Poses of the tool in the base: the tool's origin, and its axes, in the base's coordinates. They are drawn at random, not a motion.
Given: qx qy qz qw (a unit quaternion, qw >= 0); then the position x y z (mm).
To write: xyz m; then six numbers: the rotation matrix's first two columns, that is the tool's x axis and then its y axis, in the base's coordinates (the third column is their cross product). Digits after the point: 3 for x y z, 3 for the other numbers.
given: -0.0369 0.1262 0.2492 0.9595 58 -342 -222
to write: 0.058 -0.342 -0.222 0.844 0.469 -0.261 -0.488 0.873 -0.008
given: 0.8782 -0.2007 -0.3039 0.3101 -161 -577 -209
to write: -0.161 -0.577 -0.209 0.735 -0.541 -0.409 -0.164 -0.727 0.667
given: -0.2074 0.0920 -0.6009 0.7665 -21 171 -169
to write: -0.021 0.171 -0.169 0.261 -0.959 0.108 0.883 0.192 -0.428
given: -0.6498 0.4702 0.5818 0.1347 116 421 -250
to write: 0.116 0.421 -0.250 -0.119 -0.454 -0.883 -0.768 -0.522 0.372
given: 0.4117 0.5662 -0.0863 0.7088 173 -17 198
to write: 0.173 -0.017 0.198 0.344 0.344 -0.874 0.589 0.646 0.486
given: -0.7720 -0.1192 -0.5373 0.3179 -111 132 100
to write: -0.111 0.132 0.100 0.394 -0.158 0.905 0.526 -0.769 -0.363
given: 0.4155 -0.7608 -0.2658 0.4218 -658 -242 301
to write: -0.658 -0.242 0.301 -0.299 -0.856 0.421 -0.408 0.513 0.755
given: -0.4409 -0.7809 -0.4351 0.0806 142 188 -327
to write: 0.142 0.188 -0.327 -0.598 0.618 0.510 0.759 0.233 0.608
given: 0.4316 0.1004 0.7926 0.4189 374 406 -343
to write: 0.374 0.406 -0.343 -0.277 0.751 0.600 -0.577 -0.629 0.521
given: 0.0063 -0.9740 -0.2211 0.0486 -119 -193 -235
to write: -0.119 -0.193 -0.235 -0.995 -0.034 0.092 0.009 0.902 0.431
